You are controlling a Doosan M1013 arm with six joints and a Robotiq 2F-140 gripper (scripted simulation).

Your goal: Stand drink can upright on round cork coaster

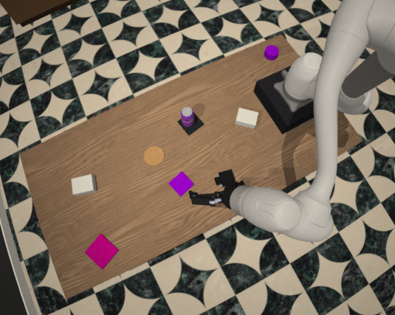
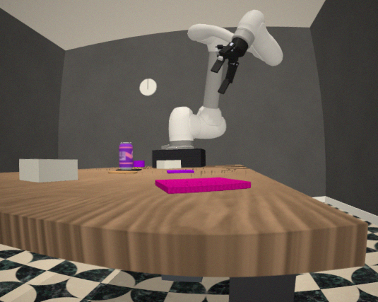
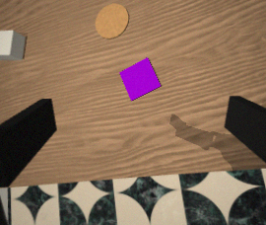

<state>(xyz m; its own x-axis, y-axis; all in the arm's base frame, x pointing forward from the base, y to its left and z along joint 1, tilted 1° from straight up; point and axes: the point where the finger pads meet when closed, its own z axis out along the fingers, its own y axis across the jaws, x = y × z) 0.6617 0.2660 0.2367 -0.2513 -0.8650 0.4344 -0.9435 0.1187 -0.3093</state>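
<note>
The purple striped drink can lies 42 cm to the right of my hand, 28 cm below it and 11 cm behind it. From my hand the other things lie so: round cork coaster: 34 cm to the right, 34 cm below, 13 cm ahead; then purple square coaster: 34 cm below, 14 cm to the right, 7 cm ahead; then black square coaster: 41 cm to the right, 34 cm below, 12 cm behind.
</note>
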